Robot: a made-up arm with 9 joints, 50 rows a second.
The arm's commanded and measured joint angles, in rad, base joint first. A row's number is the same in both.
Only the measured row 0 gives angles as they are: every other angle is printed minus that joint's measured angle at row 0.
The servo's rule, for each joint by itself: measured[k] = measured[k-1] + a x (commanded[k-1-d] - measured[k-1]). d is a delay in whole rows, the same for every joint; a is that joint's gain. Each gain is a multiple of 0.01, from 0.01 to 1. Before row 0 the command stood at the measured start. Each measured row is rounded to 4 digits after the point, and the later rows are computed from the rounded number. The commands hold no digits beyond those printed.
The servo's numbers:
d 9
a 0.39 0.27 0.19 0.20 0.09 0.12 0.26 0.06 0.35
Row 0, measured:
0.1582, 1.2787, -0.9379, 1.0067, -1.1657, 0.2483, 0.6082, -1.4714, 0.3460
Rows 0 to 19, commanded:
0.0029, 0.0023, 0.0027, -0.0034, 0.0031, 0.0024, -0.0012, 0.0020, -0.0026
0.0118, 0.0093, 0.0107, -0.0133, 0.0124, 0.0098, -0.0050, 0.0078, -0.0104
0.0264, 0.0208, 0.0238, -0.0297, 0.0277, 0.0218, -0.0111, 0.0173, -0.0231
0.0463, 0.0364, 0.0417, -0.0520, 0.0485, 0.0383, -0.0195, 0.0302, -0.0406
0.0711, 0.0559, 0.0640, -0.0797, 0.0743, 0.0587, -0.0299, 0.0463, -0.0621
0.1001, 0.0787, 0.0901, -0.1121, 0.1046, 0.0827, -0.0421, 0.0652, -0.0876
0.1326, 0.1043, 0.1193, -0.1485, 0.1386, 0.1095, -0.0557, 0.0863, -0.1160
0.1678, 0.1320, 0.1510, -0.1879, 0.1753, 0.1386, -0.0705, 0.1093, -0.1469
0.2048, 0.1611, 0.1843, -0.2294, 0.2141, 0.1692, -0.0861, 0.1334, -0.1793
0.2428, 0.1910, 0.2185, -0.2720, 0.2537, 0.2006, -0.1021, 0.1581, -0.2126
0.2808, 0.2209, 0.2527, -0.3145, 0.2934, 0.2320, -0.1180, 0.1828, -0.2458
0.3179, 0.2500, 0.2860, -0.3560, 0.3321, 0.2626, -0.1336, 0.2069, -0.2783
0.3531, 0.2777, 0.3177, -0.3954, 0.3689, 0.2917, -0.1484, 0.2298, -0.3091
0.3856, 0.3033, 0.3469, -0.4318, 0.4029, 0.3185, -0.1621, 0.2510, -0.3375
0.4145, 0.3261, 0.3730, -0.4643, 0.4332, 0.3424, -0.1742, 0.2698, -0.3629
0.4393, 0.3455, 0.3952, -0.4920, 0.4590, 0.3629, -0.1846, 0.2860, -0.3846
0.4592, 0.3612, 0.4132, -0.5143, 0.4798, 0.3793, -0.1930, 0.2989, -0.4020
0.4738, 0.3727, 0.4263, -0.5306, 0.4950, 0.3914, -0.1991, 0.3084, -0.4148
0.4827, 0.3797, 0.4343, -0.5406, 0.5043, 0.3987, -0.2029, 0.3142, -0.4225
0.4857, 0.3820, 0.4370, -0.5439, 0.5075, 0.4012, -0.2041, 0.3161, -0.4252
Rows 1 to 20, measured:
0.0000, 0.0000, 0.0000, 0.0000, 0.0000, 0.0000, 0.0000, 0.0000, 0.0000
0.0000, 0.0000, 0.0000, 0.0000, 0.0000, 0.0000, 0.0000, 0.0000, 0.0000
0.0000, 0.0000, 0.0000, 0.0000, 0.0000, 0.0000, 0.0000, 0.0000, 0.0000
0.0000, 0.0000, 0.0000, 0.0000, 0.0000, 0.0000, 0.0000, 0.0000, 0.0000
0.0000, 0.0000, 0.0000, 0.0000, 0.0000, 0.0000, 0.0000, 0.0000, 0.0000
0.0000, 0.0000, 0.0000, 0.0000, 0.0000, 0.0000, 0.0000, 0.0000, 0.0000
0.0000, 0.0000, 0.0000, 0.0000, 0.0000, 0.0000, 0.0000, 0.0000, 0.0000
0.0000, 0.0000, 0.0000, 0.0000, 0.0000, 0.0000, 0.0000, 0.0000, 0.0000
0.0000, 0.0000, 0.0000, 0.0000, 0.0000, 0.0000, 0.0000, 0.0000, 0.0000
0.0011, 0.0006, 0.0005, -0.0007, 0.0003, 0.0003, -0.0003, 0.0001, -0.0009
0.0053, 0.0029, 0.0024, -0.0032, 0.0014, 0.0014, -0.0015, 0.0006, -0.0042
0.0135, 0.0077, 0.0065, -0.0085, 0.0038, 0.0038, -0.0040, 0.0016, -0.0108
0.0263, 0.0154, 0.0132, -0.0172, 0.0078, 0.0079, -0.0080, 0.0033, -0.0212
0.0438, 0.0263, 0.0229, -0.0297, 0.0138, 0.0140, -0.0137, 0.0059, -0.0355
0.0658, 0.0404, 0.0357, -0.0462, 0.0220, 0.0222, -0.0211, 0.0095, -0.0537
0.0919, 0.0577, 0.0516, -0.0667, 0.0325, 0.0327, -0.0301, 0.0141, -0.0755
0.1215, 0.0778, 0.0705, -0.0909, 0.0454, 0.0454, -0.0406, 0.0198, -0.1005
0.1540, 0.1003, 0.0921, -0.1186, 0.0606, 0.0603, -0.0524, 0.0266, -0.1281
0.1886, 0.1248, 0.1161, -0.1493, 0.0780, 0.0771, -0.0653, 0.0345, -0.1577
0.2246, 0.1507, 0.1421, -0.1823, 0.0974, 0.0957, -0.0790, 0.0434, -0.1885

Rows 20 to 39, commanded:
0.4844, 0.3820, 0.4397, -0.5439, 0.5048, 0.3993, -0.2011, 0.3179, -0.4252
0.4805, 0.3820, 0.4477, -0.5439, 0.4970, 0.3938, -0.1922, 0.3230, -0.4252
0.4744, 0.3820, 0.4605, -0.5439, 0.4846, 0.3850, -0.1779, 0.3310, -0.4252
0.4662, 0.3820, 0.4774, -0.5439, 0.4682, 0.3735, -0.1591, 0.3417, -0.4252
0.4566, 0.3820, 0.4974, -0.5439, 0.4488, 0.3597, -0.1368, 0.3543, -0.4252
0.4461, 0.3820, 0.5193, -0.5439, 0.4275, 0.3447, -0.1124, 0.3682, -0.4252
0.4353, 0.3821, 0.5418, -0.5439, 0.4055, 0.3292, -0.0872, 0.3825, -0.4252
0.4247, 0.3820, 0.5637, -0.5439, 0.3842, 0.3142, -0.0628, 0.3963, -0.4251
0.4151, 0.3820, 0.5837, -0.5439, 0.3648, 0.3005, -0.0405, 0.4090, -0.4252
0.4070, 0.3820, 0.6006, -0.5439, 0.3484, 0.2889, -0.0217, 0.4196, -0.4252
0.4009, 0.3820, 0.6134, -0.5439, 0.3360, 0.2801, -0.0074, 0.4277, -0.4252
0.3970, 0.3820, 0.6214, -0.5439, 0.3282, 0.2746, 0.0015, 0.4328, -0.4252
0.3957, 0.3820, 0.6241, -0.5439, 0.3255, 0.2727, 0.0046, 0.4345, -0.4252
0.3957, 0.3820, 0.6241, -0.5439, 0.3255, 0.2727, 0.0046, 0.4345, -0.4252
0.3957, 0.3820, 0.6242, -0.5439, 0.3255, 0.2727, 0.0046, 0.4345, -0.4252
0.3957, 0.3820, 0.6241, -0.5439, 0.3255, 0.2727, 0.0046, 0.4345, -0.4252
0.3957, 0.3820, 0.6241, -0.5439, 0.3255, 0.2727, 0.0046, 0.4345, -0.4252
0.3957, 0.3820, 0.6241, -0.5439, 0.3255, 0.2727, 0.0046, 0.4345, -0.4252
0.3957, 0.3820, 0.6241, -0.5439, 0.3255, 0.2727, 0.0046, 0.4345, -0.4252
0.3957, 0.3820, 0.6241, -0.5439, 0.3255, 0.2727, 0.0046, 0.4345, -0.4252
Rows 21 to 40, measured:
0.2610, 0.1775, 0.1694, -0.2170, 0.1185, 0.1157, -0.0932, 0.0532, -0.2199
0.2969, 0.2046, 0.1976, -0.2527, 0.1410, 0.1368, -0.1076, 0.0638, -0.2511
0.3315, 0.2312, 0.2260, -0.2885, 0.1646, 0.1586, -0.1218, 0.0750, -0.2813
0.3639, 0.2568, 0.2539, -0.3237, 0.1888, 0.1807, -0.1354, 0.0867, -0.3099
0.3933, 0.2807, 0.2807, -0.3574, 0.2131, 0.2026, -0.1482, 0.0987, -0.3360
0.4190, 0.3024, 0.3059, -0.3888, 0.2371, 0.2238, -0.1598, 0.1107, -0.3591
0.4404, 0.3214, 0.3288, -0.4172, 0.2603, 0.2439, -0.1700, 0.1226, -0.3786
0.4569, 0.3371, 0.3488, -0.4419, 0.2823, 0.2625, -0.1786, 0.1341, -0.3940
0.4681, 0.3492, 0.3656, -0.4623, 0.3026, 0.2791, -0.1852, 0.1450, -0.4049
0.4745, 0.3581, 0.3797, -0.4786, 0.3208, 0.2935, -0.1893, 0.1554, -0.4120
0.4768, 0.3646, 0.3926, -0.4917, 0.3367, 0.3055, -0.1901, 0.1655, -0.4166
0.4759, 0.3693, 0.4055, -0.5021, 0.3500, 0.3150, -0.1869, 0.1754, -0.4196
0.4721, 0.3727, 0.4192, -0.5105, 0.3606, 0.3220, -0.1797, 0.1854, -0.4216
0.4661, 0.3752, 0.4341, -0.5172, 0.3685, 0.3265, -0.1685, 0.1955, -0.4229
0.4583, 0.3770, 0.4503, -0.5225, 0.3738, 0.3287, -0.1539, 0.2059, -0.4237
0.4493, 0.3784, 0.4677, -0.5268, 0.3767, 0.3288, -0.1366, 0.2165, -0.4242
0.4397, 0.3794, 0.4859, -0.5302, 0.3774, 0.3270, -0.1174, 0.2273, -0.4245
0.4301, 0.3801, 0.5045, -0.5329, 0.3763, 0.3238, -0.0974, 0.2382, -0.4247
0.4211, 0.3806, 0.5228, -0.5351, 0.3738, 0.3196, -0.0777, 0.2491, -0.4249
0.4132, 0.3810, 0.5400, -0.5369, 0.3704, 0.3149, -0.0594, 0.2598, -0.4250

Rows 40 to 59, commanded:
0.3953, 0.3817, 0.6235, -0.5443, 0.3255, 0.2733, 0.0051, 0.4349, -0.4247
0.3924, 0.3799, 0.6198, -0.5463, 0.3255, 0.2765, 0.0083, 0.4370, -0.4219
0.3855, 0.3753, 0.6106, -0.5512, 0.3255, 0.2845, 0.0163, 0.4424, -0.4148
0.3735, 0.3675, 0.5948, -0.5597, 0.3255, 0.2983, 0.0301, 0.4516, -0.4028
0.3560, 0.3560, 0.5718, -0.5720, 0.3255, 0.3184, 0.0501, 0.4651, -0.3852
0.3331, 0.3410, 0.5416, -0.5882, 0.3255, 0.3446, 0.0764, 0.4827, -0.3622
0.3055, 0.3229, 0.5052, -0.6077, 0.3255, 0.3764, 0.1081, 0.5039, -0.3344
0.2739, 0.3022, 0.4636, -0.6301, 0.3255, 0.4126, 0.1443, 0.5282, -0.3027
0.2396, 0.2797, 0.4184, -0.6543, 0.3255, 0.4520, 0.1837, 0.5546, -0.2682
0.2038, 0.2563, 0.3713, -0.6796, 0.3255, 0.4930, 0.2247, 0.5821, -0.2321
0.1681, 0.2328, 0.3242, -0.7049, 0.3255, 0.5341, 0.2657, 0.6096, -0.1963
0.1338, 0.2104, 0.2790, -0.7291, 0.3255, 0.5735, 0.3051, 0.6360, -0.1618
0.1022, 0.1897, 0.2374, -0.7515, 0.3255, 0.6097, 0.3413, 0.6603, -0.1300
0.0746, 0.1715, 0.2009, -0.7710, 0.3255, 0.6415, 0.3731, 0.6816, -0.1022
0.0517, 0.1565, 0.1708, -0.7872, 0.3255, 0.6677, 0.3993, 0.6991, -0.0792
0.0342, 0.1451, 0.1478, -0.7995, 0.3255, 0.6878, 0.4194, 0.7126, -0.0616
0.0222, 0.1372, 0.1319, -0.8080, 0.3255, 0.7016, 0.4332, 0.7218, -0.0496
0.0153, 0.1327, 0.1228, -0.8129, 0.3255, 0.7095, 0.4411, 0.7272, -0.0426
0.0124, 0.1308, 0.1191, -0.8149, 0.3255, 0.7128, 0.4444, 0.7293, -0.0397
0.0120, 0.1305, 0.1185, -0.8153, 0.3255, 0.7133, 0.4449, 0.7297, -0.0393
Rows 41 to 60, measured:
0.4069, 0.3813, 0.5555, -0.5383, 0.3666, 0.3101, -0.0436, 0.2702, -0.4251
0.4025, 0.3815, 0.5685, -0.5394, 0.3629, 0.3056, -0.0311, 0.2801, -0.4251
0.3998, 0.3816, 0.5791, -0.5403, 0.3595, 0.3017, -0.0218, 0.2894, -0.4251
0.3982, 0.3817, 0.5877, -0.5410, 0.3564, 0.2982, -0.0149, 0.2981, -0.4251
0.3972, 0.3818, 0.5946, -0.5416, 0.3536, 0.2951, -0.0098, 0.3063, -0.4251
0.3966, 0.3819, 0.6002, -0.5421, 0.3511, 0.2924, -0.0061, 0.3140, -0.4251
0.3962, 0.3819, 0.6047, -0.5425, 0.3488, 0.2900, -0.0033, 0.3212, -0.4251
0.3960, 0.3819, 0.6084, -0.5428, 0.3467, 0.2879, -0.0012, 0.3280, -0.4251
0.3959, 0.3819, 0.6114, -0.5430, 0.3448, 0.2861, 0.0003, 0.3344, -0.4251
0.3957, 0.3818, 0.6137, -0.5433, 0.3431, 0.2846, 0.0015, 0.3404, -0.4250
0.3944, 0.3813, 0.6149, -0.5439, 0.3415, 0.2836, 0.0033, 0.3462, -0.4239
0.3909, 0.3797, 0.6141, -0.5454, 0.3401, 0.2837, 0.0067, 0.3520, -0.4207
0.3841, 0.3764, 0.6104, -0.5483, 0.3388, 0.2855, 0.0128, 0.3580, -0.4144
0.3731, 0.3709, 0.6031, -0.5530, 0.3376, 0.2894, 0.0225, 0.3644, -0.4042
0.3575, 0.3628, 0.5914, -0.5600, 0.3365, 0.2960, 0.0365, 0.3715, -0.3895
0.3372, 0.3520, 0.5750, -0.5695, 0.3355, 0.3056, 0.0551, 0.3794, -0.3702
0.3125, 0.3386, 0.5538, -0.5816, 0.3346, 0.3184, 0.0783, 0.3883, -0.3466
0.2841, 0.3227, 0.5281, -0.5961, 0.3338, 0.3344, 0.1057, 0.3983, -0.3192
0.2528, 0.3048, 0.4983, -0.6128, 0.3331, 0.3534, 0.1366, 0.4093, -0.2887
0.2198, 0.2854, 0.4652, -0.6312, 0.3324, 0.3751, 0.1702, 0.4213, -0.2564

